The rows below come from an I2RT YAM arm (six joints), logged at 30 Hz.
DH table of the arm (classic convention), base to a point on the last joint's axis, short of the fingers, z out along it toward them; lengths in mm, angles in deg. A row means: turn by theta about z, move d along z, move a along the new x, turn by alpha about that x. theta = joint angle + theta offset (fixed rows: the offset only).
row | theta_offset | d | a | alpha
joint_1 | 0 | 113.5 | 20 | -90
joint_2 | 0 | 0 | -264 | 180
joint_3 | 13.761 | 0 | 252.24 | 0
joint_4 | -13.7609 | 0 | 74 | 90
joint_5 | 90 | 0 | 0 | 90
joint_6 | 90 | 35.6 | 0 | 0
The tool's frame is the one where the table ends.
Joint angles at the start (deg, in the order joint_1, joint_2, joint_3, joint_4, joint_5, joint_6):
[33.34, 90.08, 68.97, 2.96, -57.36, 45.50]
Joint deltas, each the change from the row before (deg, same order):
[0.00, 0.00, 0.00, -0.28, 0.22, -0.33]
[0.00, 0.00, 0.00, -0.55, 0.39, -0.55]
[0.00, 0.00, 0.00, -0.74, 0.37, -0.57]
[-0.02, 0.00, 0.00, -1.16, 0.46, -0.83]
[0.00, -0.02, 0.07, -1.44, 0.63, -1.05]
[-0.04, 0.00, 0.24, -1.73, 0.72, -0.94]
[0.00, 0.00, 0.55, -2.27, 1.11, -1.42]
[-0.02, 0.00, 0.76, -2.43, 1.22, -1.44]
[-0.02, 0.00, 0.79, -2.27, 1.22, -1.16]
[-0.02, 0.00, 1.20, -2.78, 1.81, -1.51]
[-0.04, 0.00, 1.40, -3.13, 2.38, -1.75]
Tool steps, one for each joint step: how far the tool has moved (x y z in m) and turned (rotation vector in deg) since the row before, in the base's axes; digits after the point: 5 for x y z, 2 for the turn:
[0.00001, -0.00008, -0.00047, -0.20, -0.13, -0.15]
[-0.00001, -0.00016, -0.00091, -0.39, -0.15, -0.27]
[-0.00011, -0.00023, -0.00120, -0.50, -0.01, -0.25]
[-0.00020, -0.00047, -0.00186, -0.75, 0.07, -0.29]
[-0.00034, -0.00049, -0.00179, -0.92, -0.03, -0.37]
[-0.00011, -0.00068, -0.00136, -1.05, 0.18, -0.49]
[-0.00011, -0.00055, -0.00042, -1.33, -0.19, -0.66]
[0.00005, -0.00067, 0.00056, -1.39, -0.29, -0.73]
[0.00007, -0.00066, 0.00099, -1.32, -0.18, -0.76]
[0.00034, -0.00079, 0.00252, -1.68, -0.60, -1.12]
[0.00048, -0.00117, 0.00306, -2.10, -0.86, -1.48]

